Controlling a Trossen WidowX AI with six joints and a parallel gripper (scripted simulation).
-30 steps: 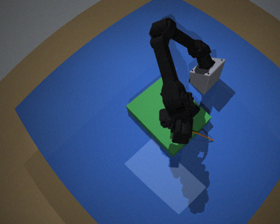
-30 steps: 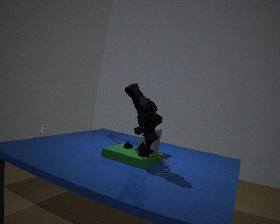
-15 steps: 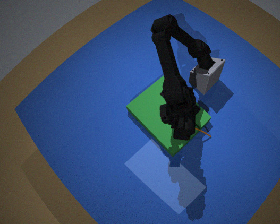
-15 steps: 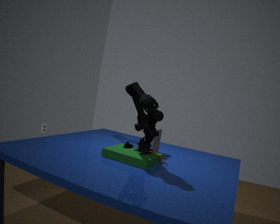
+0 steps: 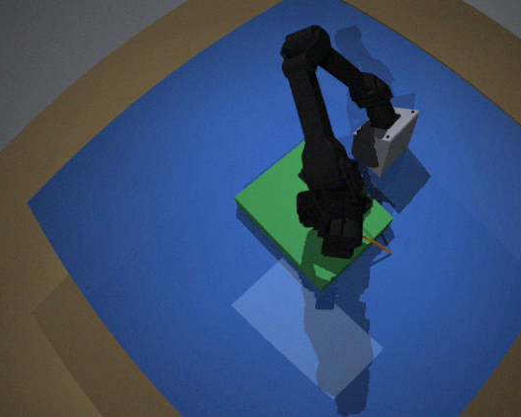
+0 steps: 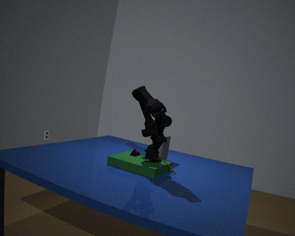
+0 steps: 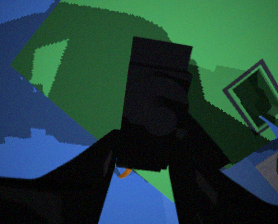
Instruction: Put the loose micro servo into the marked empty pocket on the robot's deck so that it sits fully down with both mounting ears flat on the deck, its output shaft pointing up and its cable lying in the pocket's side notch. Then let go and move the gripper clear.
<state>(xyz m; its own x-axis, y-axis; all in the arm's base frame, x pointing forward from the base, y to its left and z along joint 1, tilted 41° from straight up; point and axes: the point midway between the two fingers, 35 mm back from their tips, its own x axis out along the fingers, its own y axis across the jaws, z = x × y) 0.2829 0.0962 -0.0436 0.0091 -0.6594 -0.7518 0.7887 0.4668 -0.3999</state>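
Now: gripper tip 30 mm short of the green deck, 90 mm to the left of it and 100 mm above it.
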